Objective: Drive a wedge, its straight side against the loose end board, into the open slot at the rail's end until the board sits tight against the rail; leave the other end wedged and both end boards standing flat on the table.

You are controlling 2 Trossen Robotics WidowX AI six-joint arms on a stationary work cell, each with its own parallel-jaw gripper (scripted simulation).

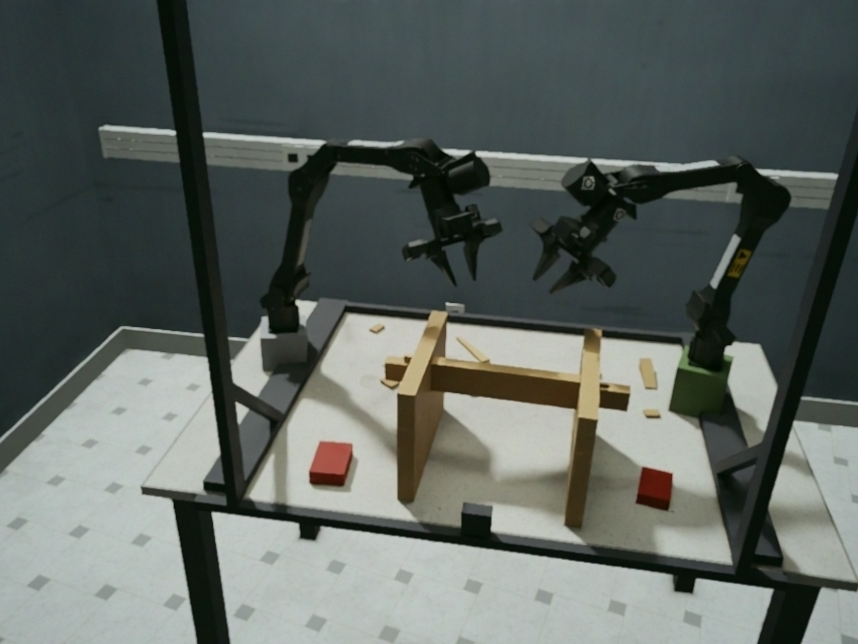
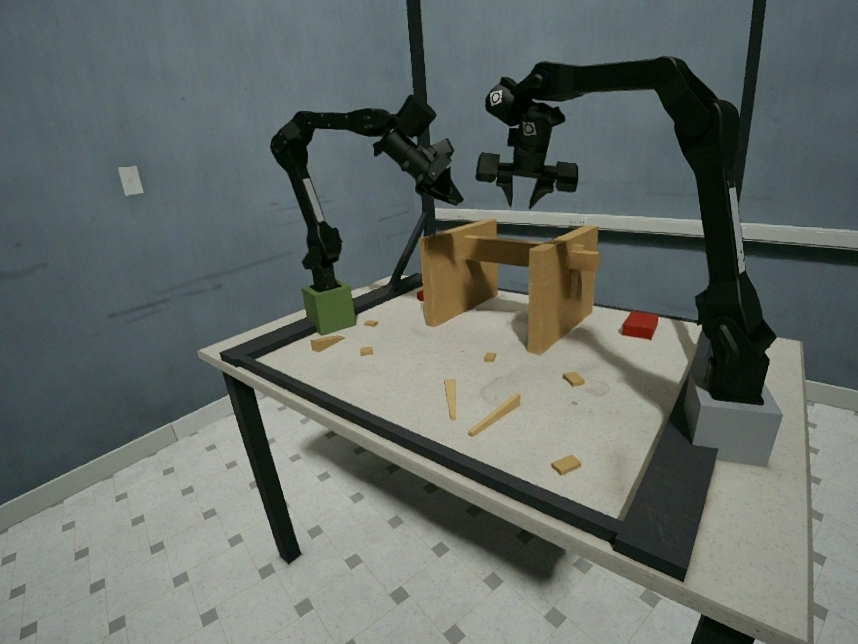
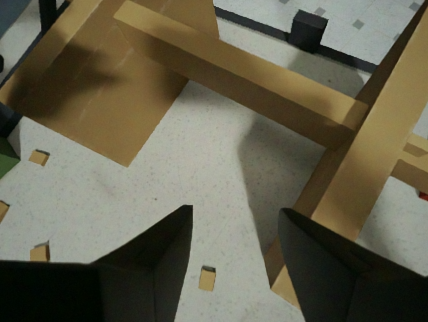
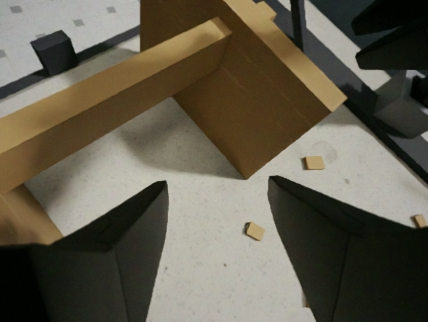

Labels:
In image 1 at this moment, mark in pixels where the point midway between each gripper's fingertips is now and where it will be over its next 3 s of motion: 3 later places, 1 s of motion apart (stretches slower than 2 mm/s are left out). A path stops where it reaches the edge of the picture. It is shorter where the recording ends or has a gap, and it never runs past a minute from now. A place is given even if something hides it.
My left gripper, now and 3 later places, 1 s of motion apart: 465,283; 477,296; 487,315; 479,329
My right gripper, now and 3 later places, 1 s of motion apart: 541,286; 554,188; 522,198; 480,287

